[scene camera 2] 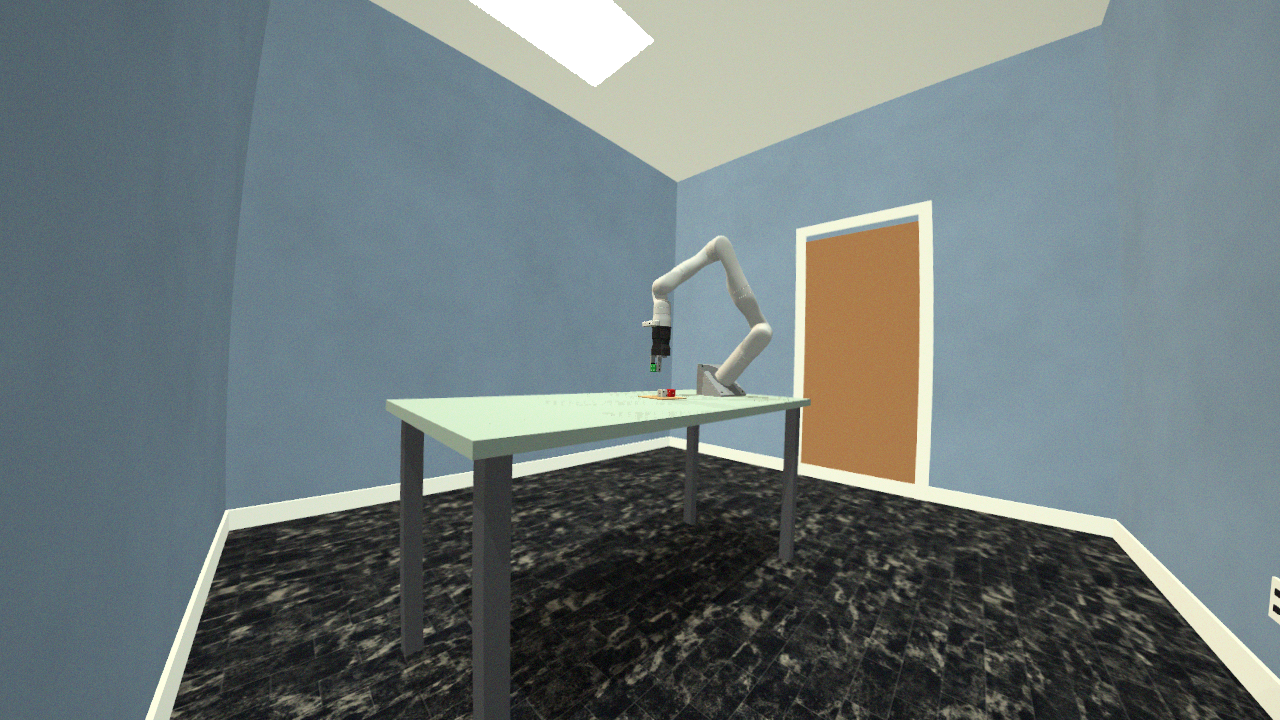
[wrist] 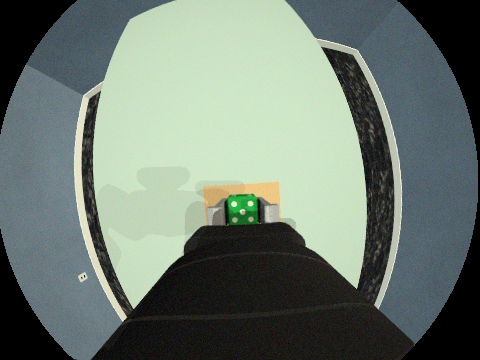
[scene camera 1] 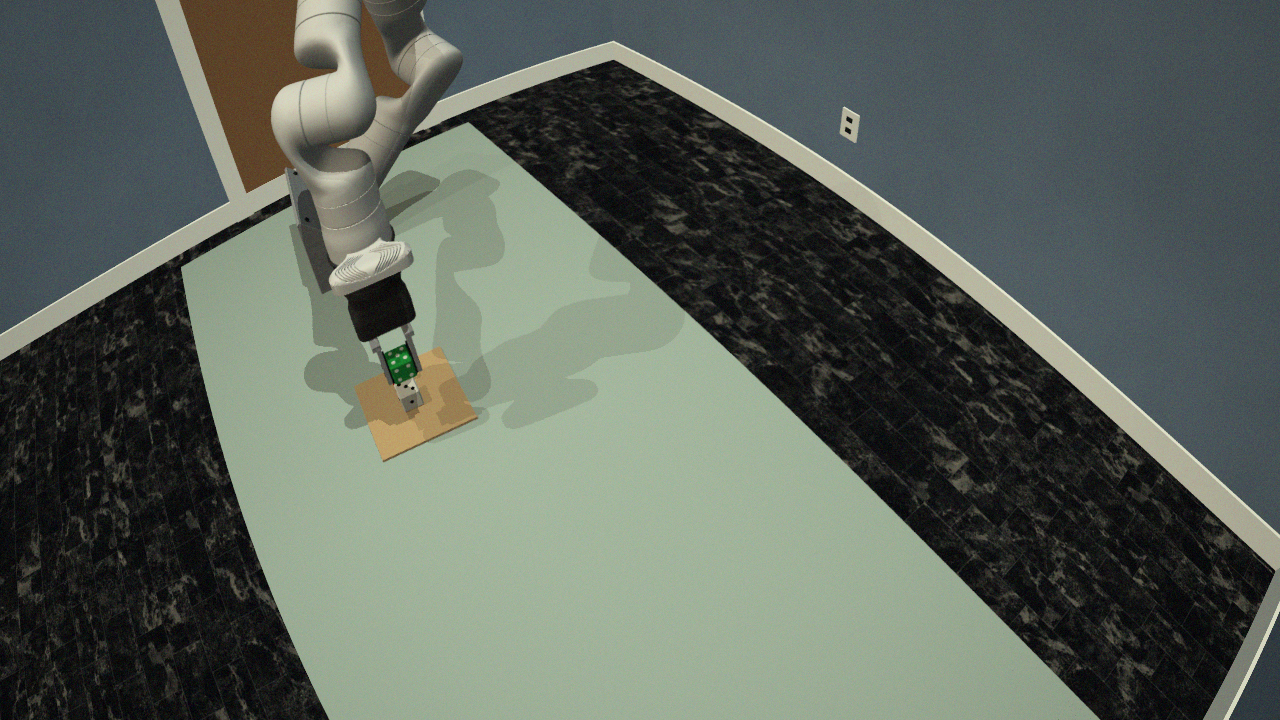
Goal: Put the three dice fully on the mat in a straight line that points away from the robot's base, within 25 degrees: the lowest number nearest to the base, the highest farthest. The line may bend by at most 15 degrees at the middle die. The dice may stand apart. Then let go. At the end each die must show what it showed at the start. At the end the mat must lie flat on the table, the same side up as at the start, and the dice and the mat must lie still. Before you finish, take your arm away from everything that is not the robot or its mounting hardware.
Scene:
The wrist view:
my gripper: 242,207
green die: 242,209
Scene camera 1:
my gripper: 403,372
green die: 401,365

